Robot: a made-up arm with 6 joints.
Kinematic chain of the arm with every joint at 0, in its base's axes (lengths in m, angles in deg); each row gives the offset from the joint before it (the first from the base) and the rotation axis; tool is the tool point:
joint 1: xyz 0 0 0.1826 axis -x
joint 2: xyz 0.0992 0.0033 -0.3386 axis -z
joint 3: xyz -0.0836 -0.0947 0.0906 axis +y
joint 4: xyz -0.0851 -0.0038 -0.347 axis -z
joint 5: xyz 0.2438 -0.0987 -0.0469 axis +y
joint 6: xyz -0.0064 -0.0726 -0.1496 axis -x
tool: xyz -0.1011 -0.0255 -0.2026
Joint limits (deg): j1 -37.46..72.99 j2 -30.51..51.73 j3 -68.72..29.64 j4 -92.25..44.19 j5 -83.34..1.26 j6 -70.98..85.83
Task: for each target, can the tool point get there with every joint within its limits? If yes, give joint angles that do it. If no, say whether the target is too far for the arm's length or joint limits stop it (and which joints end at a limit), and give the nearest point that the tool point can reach.
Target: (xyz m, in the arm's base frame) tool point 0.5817 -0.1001 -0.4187
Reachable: yes | joints -24.31 40.07 -35.63 -22.61 -69.91 -43.95
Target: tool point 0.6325 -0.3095 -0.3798
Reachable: yes | joints 53.06 -17.55 -43.15 -38.02 -42.79 -38.46
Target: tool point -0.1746 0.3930 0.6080
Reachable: no: joint limits stop it (at a limit: joint 1, joint 2, joint 3, joint 5) | nearest point 0.3194 0.6266 0.3903 | short by 0.588 m
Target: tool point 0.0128 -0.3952 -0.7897
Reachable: yes | joints -3.21 33.03 5.69 8.60 -55.24 19.42
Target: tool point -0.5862 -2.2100 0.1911
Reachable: no: too far | nearest point -0.2341 -1.0711 0.1867 | short by 1.192 m
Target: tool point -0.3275 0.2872 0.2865
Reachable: no: joint limits stop it (at a limit: joint 1, joint 3, joint 4, joint 5, joint 6) | nearest point -0.3808 0.6551 -0.1346 | short by 0.562 m
